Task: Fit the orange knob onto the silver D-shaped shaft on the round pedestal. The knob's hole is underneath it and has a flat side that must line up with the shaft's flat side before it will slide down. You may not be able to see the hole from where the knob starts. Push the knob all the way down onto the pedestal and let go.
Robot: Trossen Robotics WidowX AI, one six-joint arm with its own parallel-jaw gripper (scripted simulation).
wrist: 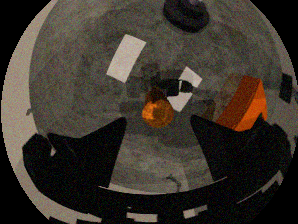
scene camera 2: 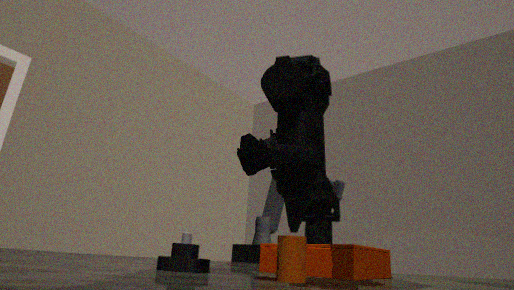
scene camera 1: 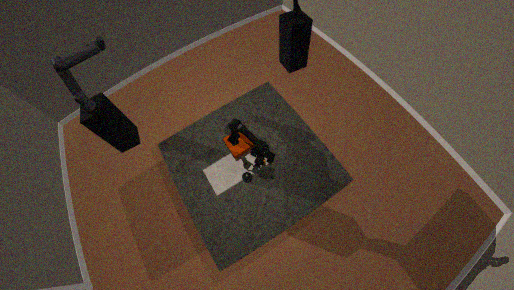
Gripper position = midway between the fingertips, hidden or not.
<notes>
My gripper (scene camera 2: 293, 230) is open, holding nothing. Further things: an orange knob (scene camera 2: 292, 250).
The orange knob also shows in the wrist view (wrist: 158, 112). My gripper is seen too in the wrist view (wrist: 158, 119).
</notes>
